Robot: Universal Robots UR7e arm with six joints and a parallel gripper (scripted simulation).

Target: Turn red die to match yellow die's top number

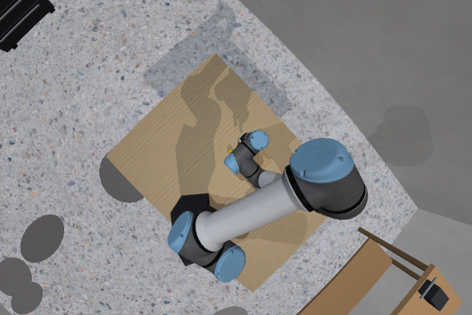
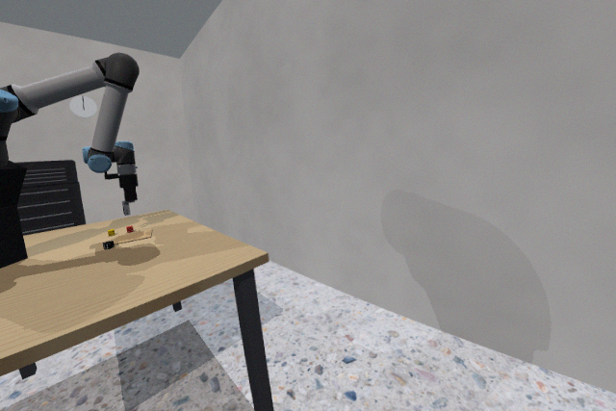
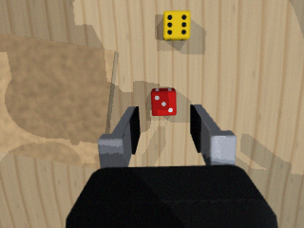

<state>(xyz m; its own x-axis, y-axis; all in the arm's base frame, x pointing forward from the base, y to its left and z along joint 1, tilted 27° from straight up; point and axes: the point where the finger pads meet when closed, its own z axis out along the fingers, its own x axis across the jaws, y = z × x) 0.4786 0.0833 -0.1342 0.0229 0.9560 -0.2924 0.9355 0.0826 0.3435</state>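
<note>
Right now the red die is 90 mm below my hand. The rest, counted from my hand: black die 100 mm behind, 220 mm to the right, 90 mm below; then tan mat 130 mm to the right, 100 mm below; then yellow die 70 mm behind, 20 mm to the left, 90 mm below.
</note>
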